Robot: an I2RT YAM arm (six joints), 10 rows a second.
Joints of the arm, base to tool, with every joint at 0 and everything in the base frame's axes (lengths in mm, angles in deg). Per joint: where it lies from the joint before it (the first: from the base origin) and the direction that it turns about. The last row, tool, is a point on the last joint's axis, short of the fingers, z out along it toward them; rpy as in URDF.
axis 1: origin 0 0 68 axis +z
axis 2: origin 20 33.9 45.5 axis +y
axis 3: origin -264 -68.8 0 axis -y
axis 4: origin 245 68.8 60 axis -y
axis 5: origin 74 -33.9 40.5 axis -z
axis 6: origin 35.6 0 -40.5 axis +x
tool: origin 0 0 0 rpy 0 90 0
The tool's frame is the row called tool.
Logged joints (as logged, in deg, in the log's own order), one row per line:
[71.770, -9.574, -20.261, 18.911, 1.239, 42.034]
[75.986, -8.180, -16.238, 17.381, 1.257, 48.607]
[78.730, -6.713, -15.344, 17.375, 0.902, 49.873]
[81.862, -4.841, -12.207, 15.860, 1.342, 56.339]
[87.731, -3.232, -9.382, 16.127, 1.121, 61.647]
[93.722, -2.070, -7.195, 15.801, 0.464, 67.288]
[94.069, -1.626, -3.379, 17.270, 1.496, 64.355]
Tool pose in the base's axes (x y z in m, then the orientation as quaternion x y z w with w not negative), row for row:
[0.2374, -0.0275, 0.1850, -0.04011, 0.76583, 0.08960, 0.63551]
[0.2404, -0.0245, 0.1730, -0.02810, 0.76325, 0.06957, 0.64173]
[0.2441, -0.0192, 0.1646, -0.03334, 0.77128, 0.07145, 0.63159]
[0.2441, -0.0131, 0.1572, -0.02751, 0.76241, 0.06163, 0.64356]
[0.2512, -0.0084, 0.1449, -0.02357, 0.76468, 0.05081, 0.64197]
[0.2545, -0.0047, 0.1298, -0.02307, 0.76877, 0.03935, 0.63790]
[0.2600, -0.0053, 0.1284, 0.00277, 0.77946, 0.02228, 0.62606]
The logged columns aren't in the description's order. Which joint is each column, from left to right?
Columns, left to right: axis 2, axis 1, axis 5, axis 3, axis 6, axis 4.
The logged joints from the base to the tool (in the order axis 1, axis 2, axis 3, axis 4, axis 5, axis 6), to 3 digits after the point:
[-9.574, 71.770, 18.911, 42.034, -20.261, 1.239]
[-8.180, 75.986, 17.381, 48.607, -16.238, 1.257]
[-6.713, 78.730, 17.375, 49.873, -15.344, 0.902]
[-4.841, 81.862, 15.860, 56.339, -12.207, 1.342]
[-3.232, 87.731, 16.127, 61.647, -9.382, 1.121]
[-2.070, 93.722, 15.801, 67.288, -7.195, 0.464]
[-1.626, 94.069, 17.270, 64.355, -3.379, 1.496]

